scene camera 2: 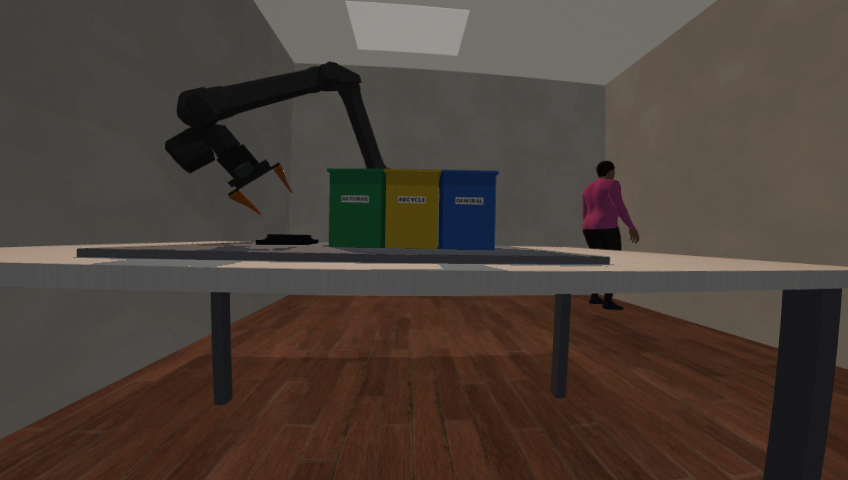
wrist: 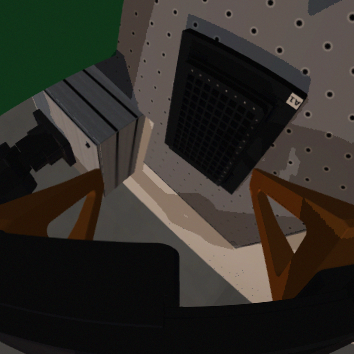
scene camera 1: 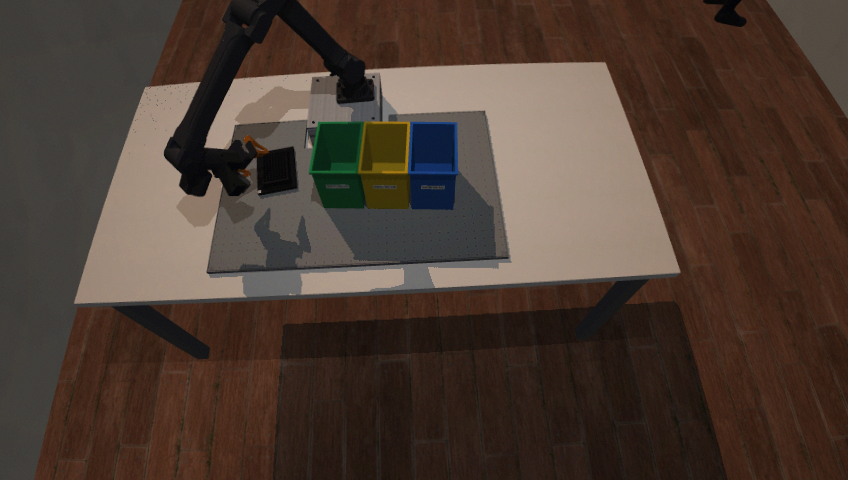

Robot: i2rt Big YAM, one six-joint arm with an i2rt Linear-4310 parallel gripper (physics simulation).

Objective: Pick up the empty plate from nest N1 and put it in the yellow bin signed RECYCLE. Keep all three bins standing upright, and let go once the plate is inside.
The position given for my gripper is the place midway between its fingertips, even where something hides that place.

Observation:
I see my gripper (scene camera 2: 276,202), a green returns bin (scene camera 2: 357,202), a blue general bin (scene camera 2: 467,198) and a yellow recycle bin (scene camera 2: 411,222).
The green returns bin is seen too in scene camera 1 (scene camera 1: 334,164). The blue general bin is seen too in scene camera 1 (scene camera 1: 433,150). The yellow recycle bin is seen too in scene camera 1 (scene camera 1: 383,165). The wrist view does not show the blue general bin: it is out of frame. The wrist view misses the yellow recycle bin: it is out of frame.

